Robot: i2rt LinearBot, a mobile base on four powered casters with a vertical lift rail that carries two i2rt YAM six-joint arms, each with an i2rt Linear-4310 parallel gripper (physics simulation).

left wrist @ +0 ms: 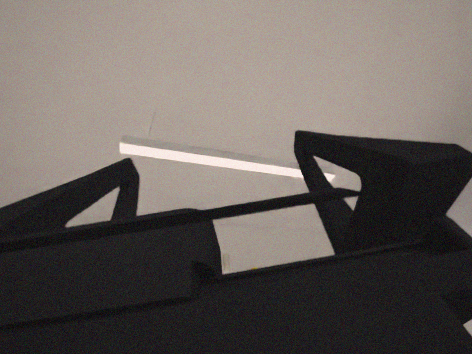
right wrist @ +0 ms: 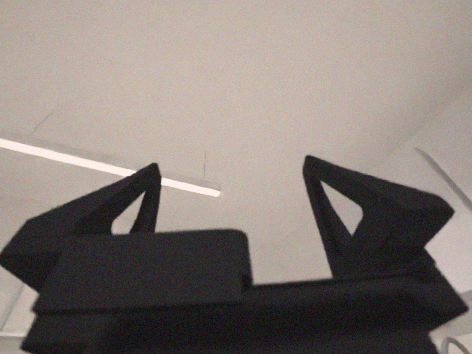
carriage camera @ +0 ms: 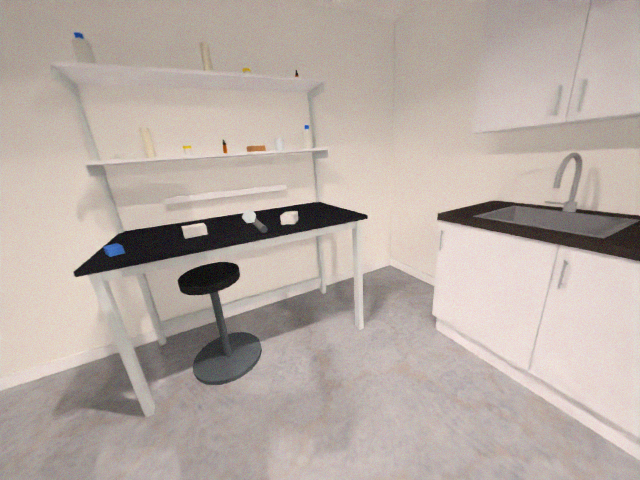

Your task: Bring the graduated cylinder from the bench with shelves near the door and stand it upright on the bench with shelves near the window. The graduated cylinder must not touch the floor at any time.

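Places are measured from the left arm's base along level axes (x ahead, y left, z up), in metres.
Pixels of known places: left gripper, fingertip midpoint: [left wrist: 215,153]; right gripper, fingertip midpoint: [right wrist: 232,167].
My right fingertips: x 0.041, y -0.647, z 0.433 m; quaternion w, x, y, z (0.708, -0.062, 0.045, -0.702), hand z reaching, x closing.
Note:
Ahead of a thing's pixels: the offset from my right fingertips to its middle.
A bench with shelves [carriage camera: 222,245] stands at the left and centre of the carriage view; neither door nor window shows there. A pale round or many-sided piece with a short grey rod @[1.406 m ahead, 0.680 m left, 0.362 m down] [carriage camera: 258,224] lies on its black top, between two white blocks. It may be the graduated cylinder on its side; it is too small to tell. Tall beige cylinders [carriage camera: 147,142] [carriage camera: 206,56] stand upright on the lower and upper shelves. My left gripper [left wrist: 215,153] and right gripper [right wrist: 231,161] are open and empty, pointing up toward the ceiling, away from the bench.
A black stool [carriage camera: 208,277] stands at the bench's front. White blocks @[1.342 m ahead, 1.031 m left, 0.366 m down] [carriage camera: 194,230] @[1.477 m ahead, 0.475 m left, 0.366 m down] [carriage camera: 289,217] and a blue block @[1.109 m ahead, 1.337 m left, 0.374 m down] [carriage camera: 113,250] lie on the bench. Bottles and small jars stand on the shelves. A sink counter [carriage camera: 496,289] with wall cabinets [carriage camera: 527,67] is at the right.

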